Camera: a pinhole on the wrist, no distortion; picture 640 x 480 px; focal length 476.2 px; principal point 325.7 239.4 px. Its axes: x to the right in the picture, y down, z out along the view. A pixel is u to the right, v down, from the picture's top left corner.
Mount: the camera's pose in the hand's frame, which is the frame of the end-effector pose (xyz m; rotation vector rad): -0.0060 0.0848 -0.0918 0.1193 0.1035 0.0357
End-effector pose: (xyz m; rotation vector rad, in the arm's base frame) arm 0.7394 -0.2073 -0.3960 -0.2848 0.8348 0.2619
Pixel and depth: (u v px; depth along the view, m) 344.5 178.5 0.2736
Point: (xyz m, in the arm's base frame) 0.8743 -0.1258 -0.3144
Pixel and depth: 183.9 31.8 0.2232
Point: 0.8086 -0.2074 -0.2767
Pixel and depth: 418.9 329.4 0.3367
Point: 0.9278 -0.0088 -0.3283
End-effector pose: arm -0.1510 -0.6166 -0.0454 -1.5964 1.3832 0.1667
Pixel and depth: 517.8 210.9 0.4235
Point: 0.0495 -0.5360 -0.3471
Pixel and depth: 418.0 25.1 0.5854
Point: 0.3122 -0.4475 -0.2503
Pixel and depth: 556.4 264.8 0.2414
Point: -0.1015 -0.6009 -0.2447
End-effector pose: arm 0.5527 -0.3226 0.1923 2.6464 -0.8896 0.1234
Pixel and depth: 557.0 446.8 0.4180
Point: 0.5964 -0.7362 0.0010
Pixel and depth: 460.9 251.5 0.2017
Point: 0.5663 -0.4504 0.1304
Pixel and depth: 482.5 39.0 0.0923
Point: 0.5589 -0.3670 0.2176
